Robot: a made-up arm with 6 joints. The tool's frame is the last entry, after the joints. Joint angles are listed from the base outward. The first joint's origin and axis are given. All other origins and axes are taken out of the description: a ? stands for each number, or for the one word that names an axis. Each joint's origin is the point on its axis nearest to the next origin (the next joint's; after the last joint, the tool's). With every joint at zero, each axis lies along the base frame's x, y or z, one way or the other. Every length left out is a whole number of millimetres.
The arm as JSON. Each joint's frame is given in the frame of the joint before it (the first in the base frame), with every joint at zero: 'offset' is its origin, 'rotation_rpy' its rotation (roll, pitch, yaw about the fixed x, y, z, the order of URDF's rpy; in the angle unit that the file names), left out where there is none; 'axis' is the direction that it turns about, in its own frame. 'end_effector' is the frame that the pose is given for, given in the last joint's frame.
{
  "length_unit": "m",
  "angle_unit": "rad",
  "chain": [
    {
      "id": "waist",
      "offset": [
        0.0,
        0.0,
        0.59
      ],
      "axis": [
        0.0,
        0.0,
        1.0
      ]
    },
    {
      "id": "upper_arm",
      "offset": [
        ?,
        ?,
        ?
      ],
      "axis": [
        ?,
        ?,
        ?
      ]
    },
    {
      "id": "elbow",
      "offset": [
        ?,
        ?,
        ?
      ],
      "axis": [
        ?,
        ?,
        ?
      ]
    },
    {
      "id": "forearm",
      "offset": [
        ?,
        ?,
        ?
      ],
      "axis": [
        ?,
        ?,
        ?
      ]
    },
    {
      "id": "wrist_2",
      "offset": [
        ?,
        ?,
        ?
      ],
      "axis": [
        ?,
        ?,
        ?
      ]
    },
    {
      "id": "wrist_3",
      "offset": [
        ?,
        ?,
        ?
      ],
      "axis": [
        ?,
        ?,
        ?
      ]
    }
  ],
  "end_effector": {
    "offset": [
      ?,
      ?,
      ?
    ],
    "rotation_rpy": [
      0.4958,
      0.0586,
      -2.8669
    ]
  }
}
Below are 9 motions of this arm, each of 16 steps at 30 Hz.
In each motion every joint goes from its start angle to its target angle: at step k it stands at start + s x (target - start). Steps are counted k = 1, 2, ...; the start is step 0. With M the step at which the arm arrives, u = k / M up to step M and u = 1 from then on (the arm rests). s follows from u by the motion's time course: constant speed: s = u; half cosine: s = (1 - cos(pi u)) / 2; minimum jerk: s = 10 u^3 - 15 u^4 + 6 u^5.
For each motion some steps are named. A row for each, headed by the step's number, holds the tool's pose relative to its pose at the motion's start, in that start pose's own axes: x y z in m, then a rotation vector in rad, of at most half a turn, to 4 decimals.
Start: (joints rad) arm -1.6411 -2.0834 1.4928 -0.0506 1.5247 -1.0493
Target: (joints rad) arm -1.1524 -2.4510 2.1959 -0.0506 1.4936 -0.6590
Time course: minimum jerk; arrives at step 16
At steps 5, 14, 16:
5: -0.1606 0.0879 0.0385 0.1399 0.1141 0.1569
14: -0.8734 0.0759 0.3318 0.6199 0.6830 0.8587
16: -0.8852 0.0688 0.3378 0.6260 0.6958 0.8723

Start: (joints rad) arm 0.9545 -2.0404 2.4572 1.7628 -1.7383 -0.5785
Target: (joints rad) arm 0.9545 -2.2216 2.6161 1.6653 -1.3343 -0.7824
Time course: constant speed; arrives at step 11
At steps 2, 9, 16:
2: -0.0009 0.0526 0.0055 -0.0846 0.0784 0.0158
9: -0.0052 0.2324 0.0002 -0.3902 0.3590 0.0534
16: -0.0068 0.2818 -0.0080 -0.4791 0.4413 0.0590

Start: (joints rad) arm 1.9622 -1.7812 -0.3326 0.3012 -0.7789 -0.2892
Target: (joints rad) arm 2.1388 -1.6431 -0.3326 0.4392 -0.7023 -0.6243
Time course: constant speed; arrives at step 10
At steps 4, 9, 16:
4: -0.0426 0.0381 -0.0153 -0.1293 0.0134 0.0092
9: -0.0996 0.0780 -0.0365 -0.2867 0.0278 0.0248
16: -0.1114 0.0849 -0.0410 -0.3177 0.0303 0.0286

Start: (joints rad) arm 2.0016 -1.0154 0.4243 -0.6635 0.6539 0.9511
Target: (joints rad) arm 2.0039 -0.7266 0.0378 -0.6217 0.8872 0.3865
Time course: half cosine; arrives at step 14
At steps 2, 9, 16:
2: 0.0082 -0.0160 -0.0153 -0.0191 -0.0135 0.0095
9: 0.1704 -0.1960 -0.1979 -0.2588 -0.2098 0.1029
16: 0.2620 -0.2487 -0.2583 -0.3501 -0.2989 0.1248

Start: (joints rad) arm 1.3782 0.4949 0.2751 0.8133 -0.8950 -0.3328
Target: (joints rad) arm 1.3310 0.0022 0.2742 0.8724 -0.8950 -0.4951
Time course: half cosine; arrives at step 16
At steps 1, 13, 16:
1: 0.0048 0.0019 -0.0009 -0.0029 0.0032 -0.0038
13: 0.4647 0.0952 -0.1577 -0.2780 0.3194 -0.3531
16: 0.5061 0.0946 -0.1790 -0.3031 0.3500 -0.3850

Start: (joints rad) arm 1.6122 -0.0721 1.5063 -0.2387 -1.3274 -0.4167
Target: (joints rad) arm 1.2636 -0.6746 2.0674 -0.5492 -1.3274 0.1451
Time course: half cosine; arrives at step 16
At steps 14, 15, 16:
14: 0.7408 -0.7104 -0.0120 1.2817 0.7147 -0.0053
15: 0.7559 -0.7345 -0.0271 1.3257 0.7306 -0.0084
16: 0.7608 -0.7426 -0.0323 1.3406 0.7359 -0.0095

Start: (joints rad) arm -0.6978 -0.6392 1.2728 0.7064 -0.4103 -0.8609
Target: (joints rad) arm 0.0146 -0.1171 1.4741 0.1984 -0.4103 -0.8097
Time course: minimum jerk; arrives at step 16
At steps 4, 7, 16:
4: -0.0225 0.0312 -0.0783 -0.1197 -0.0320 0.0125
7: -0.0675 0.0631 -0.2976 -0.4469 -0.1113 0.0493
16: -0.0915 -0.1252 -0.7043 -1.1751 -0.2531 0.1469

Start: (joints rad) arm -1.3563 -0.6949 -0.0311 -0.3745 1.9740 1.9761
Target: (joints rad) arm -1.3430 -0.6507 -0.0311 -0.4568 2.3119 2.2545
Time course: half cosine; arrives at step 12
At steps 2, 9, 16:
2: 0.0027 -0.0019 0.0013 0.0181 -0.0230 -0.0043
9: 0.0336 -0.0229 0.0148 0.2334 -0.3016 -0.0329
16: 0.0391 -0.0266 0.0169 0.2737 -0.3550 -0.0339

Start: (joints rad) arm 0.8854 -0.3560 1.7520 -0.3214 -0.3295 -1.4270
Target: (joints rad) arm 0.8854 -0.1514 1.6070 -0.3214 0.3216 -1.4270
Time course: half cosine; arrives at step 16
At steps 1, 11, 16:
1: 0.0004 0.0031 -0.0011 -0.0001 0.0027 0.0018
11: 0.0630 0.2496 -0.0855 0.0126 0.2149 0.1503
16: 0.0914 0.3181 -0.1091 0.0240 0.2747 0.1942

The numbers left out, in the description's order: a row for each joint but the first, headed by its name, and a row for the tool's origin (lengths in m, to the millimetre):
upper_arm: xyz 0.0 0.04 0.0, axis 0.0 1.0 0.0
elbow: xyz 0.03 0.0 0.6, axis 0.0 -1.0 0.0
forearm: xyz 0.62 0.0 0.0, axis -1.0 0.0 0.0
wrist_2: xyz 0.0 -0.19 -0.01, axis 0.0 -1.0 0.0
wrist_3: xyz -0.03 0.0 0.01, axis -1.0 0.0 0.0
tool: xyz 0.0 0.0 0.02

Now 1 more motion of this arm.
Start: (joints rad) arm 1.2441 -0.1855 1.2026 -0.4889 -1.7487 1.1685
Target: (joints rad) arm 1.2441 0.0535 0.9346 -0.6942 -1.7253 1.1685
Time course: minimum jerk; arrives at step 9
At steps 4, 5, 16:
4: -0.1493 0.0448 -0.1167 -0.0870 0.1298 0.1397
5: -0.2307 0.0547 -0.1749 -0.1375 0.1984 0.2082
16: -0.3897 0.0478 -0.2788 -0.2446 0.3308 0.3314

